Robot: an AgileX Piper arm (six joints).
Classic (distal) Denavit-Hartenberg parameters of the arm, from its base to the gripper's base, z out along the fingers. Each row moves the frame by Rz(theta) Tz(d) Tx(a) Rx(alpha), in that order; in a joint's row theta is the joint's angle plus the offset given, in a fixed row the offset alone. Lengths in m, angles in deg.
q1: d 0.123  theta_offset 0  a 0  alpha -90
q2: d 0  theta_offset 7.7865  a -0.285  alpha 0
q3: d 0  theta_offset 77.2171  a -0.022  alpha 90
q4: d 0.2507  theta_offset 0  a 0  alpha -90
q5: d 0  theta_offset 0  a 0  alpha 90
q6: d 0.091  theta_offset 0  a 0  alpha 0
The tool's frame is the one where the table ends.
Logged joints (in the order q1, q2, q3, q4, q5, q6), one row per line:
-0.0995 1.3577 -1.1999 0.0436 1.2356 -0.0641
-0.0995 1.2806 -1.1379 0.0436 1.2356 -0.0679
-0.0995 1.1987 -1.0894 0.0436 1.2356 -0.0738
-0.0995 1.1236 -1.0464 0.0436 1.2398 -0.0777
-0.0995 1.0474 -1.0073 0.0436 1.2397 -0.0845
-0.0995 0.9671 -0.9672 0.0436 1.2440 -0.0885
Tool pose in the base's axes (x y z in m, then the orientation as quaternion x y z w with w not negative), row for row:
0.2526 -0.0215 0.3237 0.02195 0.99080 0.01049 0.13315
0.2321 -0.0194 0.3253 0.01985 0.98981 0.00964 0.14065
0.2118 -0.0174 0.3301 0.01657 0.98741 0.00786 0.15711
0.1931 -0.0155 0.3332 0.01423 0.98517 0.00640 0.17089
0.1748 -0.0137 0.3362 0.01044 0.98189 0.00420 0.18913
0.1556 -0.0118 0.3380 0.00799 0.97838 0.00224 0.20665
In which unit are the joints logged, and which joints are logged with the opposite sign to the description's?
The joints are logged in radians. Opposite sign: none.
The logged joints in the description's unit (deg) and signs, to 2 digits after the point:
-5.70 77.79 -68.75 2.50 70.79 -3.67
-5.70 73.37 -65.20 2.50 70.79 -3.89
-5.70 68.68 -62.42 2.50 70.79 -4.23
-5.70 64.38 -59.95 2.50 71.04 -4.45
-5.70 60.01 -57.71 2.50 71.03 -4.84
-5.70 55.41 -55.42 2.50 71.28 -5.07

